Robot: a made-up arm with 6 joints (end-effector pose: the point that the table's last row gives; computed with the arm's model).
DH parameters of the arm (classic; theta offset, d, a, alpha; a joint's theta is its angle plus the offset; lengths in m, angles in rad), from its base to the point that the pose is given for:
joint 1: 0 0.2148 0 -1.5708
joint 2: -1.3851 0 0.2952 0
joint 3: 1.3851 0 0.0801 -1.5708
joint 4: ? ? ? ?
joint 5: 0 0 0.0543 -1.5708
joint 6: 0 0.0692 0 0
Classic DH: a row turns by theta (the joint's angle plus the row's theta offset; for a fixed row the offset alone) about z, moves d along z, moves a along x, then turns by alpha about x.
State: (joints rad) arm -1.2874 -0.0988 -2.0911 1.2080 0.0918 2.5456
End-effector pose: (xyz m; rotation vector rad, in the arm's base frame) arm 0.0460 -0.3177 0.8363 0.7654 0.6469 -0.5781
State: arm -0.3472 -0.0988 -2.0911 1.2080 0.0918 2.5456
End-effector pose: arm 0.2837 -0.1501 0.8363 0.3848 0.9127 0.2838
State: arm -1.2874 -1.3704 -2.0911 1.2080 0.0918 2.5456
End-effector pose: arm -0.1827 0.4677 0.7017 -0.2886 -0.0999 -0.6840
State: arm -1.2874 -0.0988 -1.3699 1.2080 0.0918 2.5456
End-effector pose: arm 0.0861 -0.4553 0.5618 1.3626 1.0559 -0.4298
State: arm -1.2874 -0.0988 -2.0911 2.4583 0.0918 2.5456
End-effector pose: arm 0.0687 -0.3437 0.7923 0.8932 0.0504 0.5641
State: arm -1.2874 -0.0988 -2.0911 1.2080 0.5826 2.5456
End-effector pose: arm 0.0878 -0.3259 0.8326 0.6255 1.0771 -0.3230
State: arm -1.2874 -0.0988 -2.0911 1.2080 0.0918 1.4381
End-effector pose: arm 0.0460 -0.3177 0.8363 0.3450 1.0575 -1.5799
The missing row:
joint 4: 0 0.3541 0 1.5708
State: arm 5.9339 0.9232 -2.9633 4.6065 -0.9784 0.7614
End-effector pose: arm 0.5394 -0.1036 0.5668 1.0252 1.4379 2.0073
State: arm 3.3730 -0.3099 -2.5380 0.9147 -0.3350 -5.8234
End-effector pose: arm 0.0257 0.0663 0.9284 -0.2972 0.0756 1.5560
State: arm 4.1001 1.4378 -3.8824 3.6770 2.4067 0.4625
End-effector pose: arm -0.2626 -0.2969 0.5586 -1.6077 -1.0920 -1.1963
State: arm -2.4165 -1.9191 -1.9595 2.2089 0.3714 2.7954
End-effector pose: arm 0.4609 0.4358 0.4479 -0.6583 0.7694 -0.6180
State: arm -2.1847 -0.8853 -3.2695 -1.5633 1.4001 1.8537
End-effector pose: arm 0.2906 0.5147 0.5950 -1.6799 0.4183 1.6627
